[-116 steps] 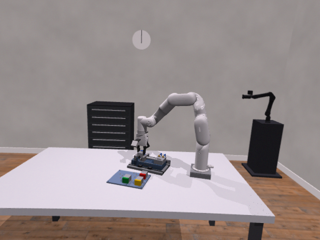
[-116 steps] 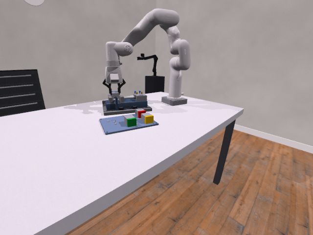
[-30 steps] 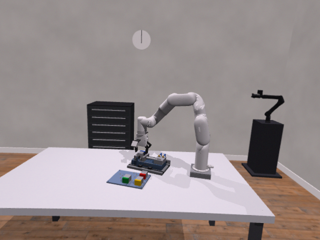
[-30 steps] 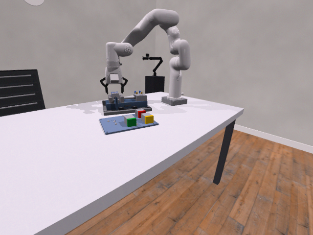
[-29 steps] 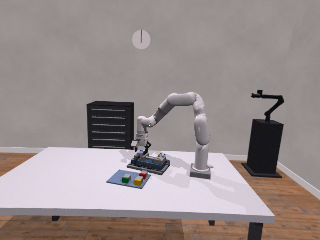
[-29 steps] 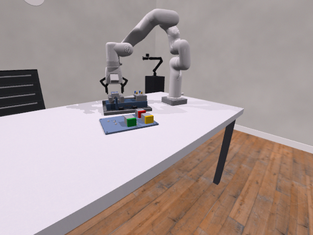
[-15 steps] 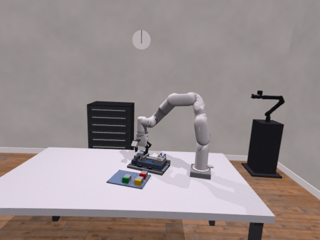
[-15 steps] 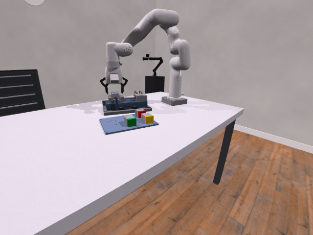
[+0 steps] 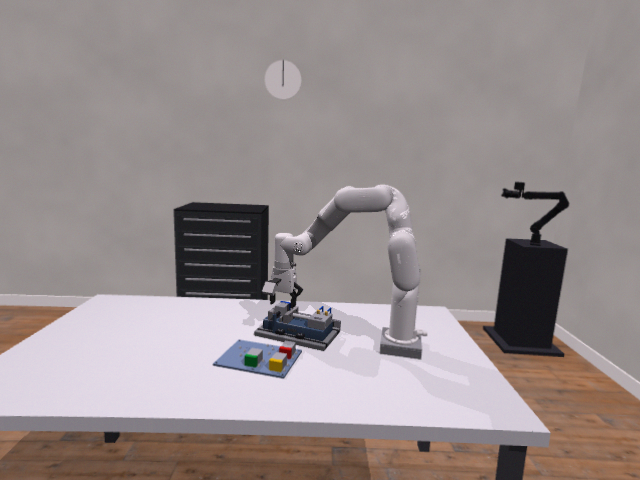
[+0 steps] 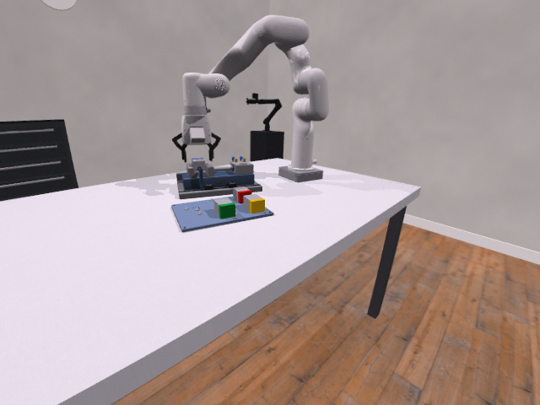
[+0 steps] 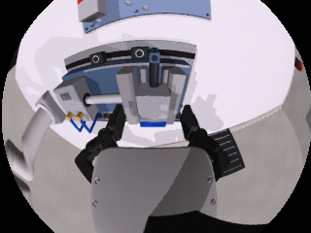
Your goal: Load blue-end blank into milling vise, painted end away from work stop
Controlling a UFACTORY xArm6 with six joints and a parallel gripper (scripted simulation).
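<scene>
The blue-ended blank lies 2 cm below my hand. The rest, counted from my hand: hose block 15 cm behind, 6 cm to the left, 4 cm below; then milling vise 7 cm behind, 2 cm to the left, 8 cm below; then fixed jaw 3 cm ahead, 1 cm to the right, 4 cm below.
</scene>
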